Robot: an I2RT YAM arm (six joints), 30 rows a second.
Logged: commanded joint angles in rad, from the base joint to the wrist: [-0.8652, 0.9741, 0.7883, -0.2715, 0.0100, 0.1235]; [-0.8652, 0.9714, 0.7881, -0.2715, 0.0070, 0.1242]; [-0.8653, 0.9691, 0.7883, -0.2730, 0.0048, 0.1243]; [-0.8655, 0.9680, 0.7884, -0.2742, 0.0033, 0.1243]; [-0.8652, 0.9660, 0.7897, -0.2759, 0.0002, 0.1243]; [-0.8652, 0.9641, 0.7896, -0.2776, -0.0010, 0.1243]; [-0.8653, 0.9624, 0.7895, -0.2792, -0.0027, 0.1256]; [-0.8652, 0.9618, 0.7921, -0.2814, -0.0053, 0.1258]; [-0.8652, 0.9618, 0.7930, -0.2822, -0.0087, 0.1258]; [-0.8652, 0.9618, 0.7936, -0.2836, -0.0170, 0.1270]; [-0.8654, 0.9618, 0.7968, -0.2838, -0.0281, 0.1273]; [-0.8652, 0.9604, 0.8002, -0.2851, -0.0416, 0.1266]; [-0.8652, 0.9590, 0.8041, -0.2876, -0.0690, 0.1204]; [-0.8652, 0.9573, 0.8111, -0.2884, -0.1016, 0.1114]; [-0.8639, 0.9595, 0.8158, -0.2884, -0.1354, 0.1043]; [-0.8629, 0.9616, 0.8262, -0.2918, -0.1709, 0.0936]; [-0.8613, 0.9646, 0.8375, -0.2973, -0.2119, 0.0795]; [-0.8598, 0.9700, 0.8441, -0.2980, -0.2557, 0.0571]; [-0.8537, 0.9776, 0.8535, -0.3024, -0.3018, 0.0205]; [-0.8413, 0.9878, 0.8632, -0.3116, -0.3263, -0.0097]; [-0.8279, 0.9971, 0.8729, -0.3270, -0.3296, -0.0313]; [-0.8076, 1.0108, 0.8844, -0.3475, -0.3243, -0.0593]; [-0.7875, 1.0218, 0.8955, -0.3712, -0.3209, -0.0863]
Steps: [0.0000, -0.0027, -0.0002, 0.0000, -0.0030, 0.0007]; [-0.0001, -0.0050, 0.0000, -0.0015, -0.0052, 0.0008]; [-0.0003, -0.0061, 0.0001, -0.0027, -0.0067, 0.0008]; [0.0000, -0.0081, 0.0014, -0.0044, -0.0098, 0.0008]; [0.0000, -0.0100, 0.0013, -0.0061, -0.0110, 0.0008]; [-0.0001, -0.0117, 0.0012, -0.0077, -0.0127, 0.0021]; [0.0000, -0.0123, 0.0038, -0.0099, -0.0153, 0.0023]; [0.0000, -0.0123, 0.0047, -0.0107, -0.0187, 0.0023]; [0.0000, -0.0123, 0.0053, -0.0121, -0.0270, 0.0035]; [-0.0002, -0.0123, 0.0085, -0.0123, -0.0381, 0.0038]; [0.0000, -0.0137, 0.0119, -0.0136, -0.0516, 0.0031]; [0.0000, -0.0151, 0.0158, -0.0161, -0.0790, -0.0031]; [0.0000, -0.0168, 0.0228, -0.0169, -0.1116, -0.0121]; [0.0013, -0.0146, 0.0275, -0.0169, -0.1454, -0.0192]; [0.0023, -0.0125, 0.0379, -0.0203, -0.1809, -0.0299]; [0.0039, -0.0095, 0.0492, -0.0258, -0.2219, -0.0440]; [0.0054, -0.0041, 0.0558, -0.0265, -0.2657, -0.0664]; [0.0115, 0.0035, 0.0652, -0.0309, -0.3118, -0.1030]; [0.0239, 0.0137, 0.0749, -0.0401, -0.3363, -0.1332]; [0.0373, 0.0230, 0.0846, -0.0555, -0.3396, -0.1548]; [0.0576, 0.0367, 0.0961, -0.0760, -0.3343, -0.1828]; [0.0777, 0.0477, 0.1072, -0.0997, -0.3309, -0.2098]
